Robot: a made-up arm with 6 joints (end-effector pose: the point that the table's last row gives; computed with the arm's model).
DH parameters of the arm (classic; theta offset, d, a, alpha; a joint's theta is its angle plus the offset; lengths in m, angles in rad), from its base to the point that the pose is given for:
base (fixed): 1.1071 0 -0.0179 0
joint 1: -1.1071 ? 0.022 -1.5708
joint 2: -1.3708 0 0.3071 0
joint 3: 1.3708 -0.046 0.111 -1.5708
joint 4: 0 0.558 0.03 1.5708
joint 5: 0 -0.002 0.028 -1.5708
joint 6: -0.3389 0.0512 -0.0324 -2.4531
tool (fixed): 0.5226 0.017 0 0
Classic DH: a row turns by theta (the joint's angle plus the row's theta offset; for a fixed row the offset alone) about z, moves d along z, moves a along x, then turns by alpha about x.
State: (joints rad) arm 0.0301 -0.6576 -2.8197 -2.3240 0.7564 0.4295
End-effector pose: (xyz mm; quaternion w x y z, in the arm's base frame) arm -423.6 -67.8 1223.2 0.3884 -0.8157 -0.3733 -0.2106
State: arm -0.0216 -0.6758 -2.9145 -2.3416 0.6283 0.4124
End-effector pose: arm -486.0 -41.9 1187.5 0.3453 -0.8462 -0.3369 -0.2264
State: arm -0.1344 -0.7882 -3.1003 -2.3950 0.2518 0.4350
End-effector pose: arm -635.8 40.1 1055.9 0.2171 -0.9149 -0.2357 -0.2455
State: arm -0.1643 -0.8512 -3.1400 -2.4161 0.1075 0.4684
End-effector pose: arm -681.3 69.2 998.2 0.1708 -0.9342 -0.2005 -0.2405
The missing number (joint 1, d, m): 0.437
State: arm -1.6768 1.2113 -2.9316 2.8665 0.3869 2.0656
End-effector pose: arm -189.9 -909.4 659.1 0.7308 -0.6026 0.2378 0.2151
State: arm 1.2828 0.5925 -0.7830 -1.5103 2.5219 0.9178
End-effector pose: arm 150.1 399.3 157.9 0.4352 -0.7933 0.1605 0.3943
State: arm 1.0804 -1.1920 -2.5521 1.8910 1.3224 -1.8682
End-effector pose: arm -278.6 -619.8 1067.1 0.7496 0.2901 0.5600 -0.2009
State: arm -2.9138 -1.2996 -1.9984 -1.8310 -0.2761 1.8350
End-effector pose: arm 392.4 77.6 1149.1 0.4141 -0.8388 0.3131 0.1639
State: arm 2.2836 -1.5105 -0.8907 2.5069 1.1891 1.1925
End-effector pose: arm 21.6 33.6 1021.6 0.0075 -0.4352 -0.9003 0.0061
